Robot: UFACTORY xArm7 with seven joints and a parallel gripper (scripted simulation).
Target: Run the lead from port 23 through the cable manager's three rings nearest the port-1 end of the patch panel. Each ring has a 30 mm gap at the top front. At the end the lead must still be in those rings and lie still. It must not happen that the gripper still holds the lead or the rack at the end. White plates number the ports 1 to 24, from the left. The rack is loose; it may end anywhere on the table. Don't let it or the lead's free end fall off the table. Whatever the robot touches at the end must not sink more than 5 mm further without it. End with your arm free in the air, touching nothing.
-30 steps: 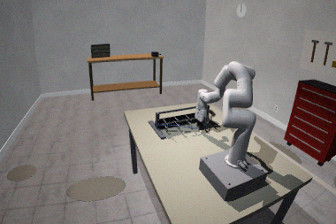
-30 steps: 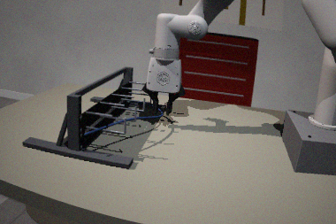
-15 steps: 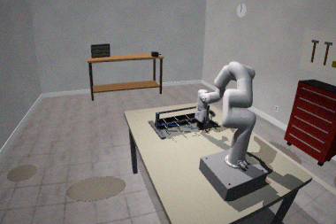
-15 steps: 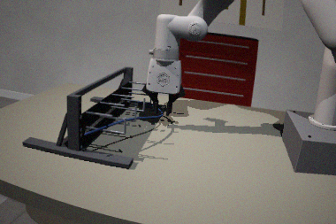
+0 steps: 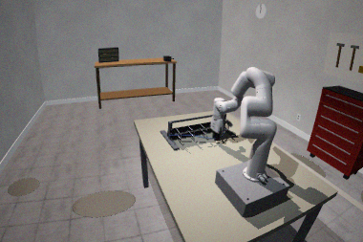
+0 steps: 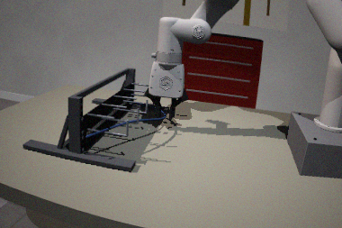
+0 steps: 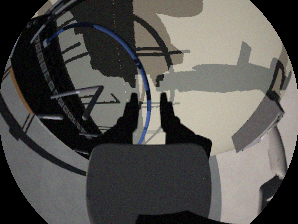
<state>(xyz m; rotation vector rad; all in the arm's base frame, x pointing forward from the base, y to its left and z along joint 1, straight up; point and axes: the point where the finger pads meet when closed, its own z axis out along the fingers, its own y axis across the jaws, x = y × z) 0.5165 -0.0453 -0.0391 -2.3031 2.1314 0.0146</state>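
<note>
The rack lies 16 cm ahead of my hand, 7 cm to the left of it and 2 cm above it.
</note>
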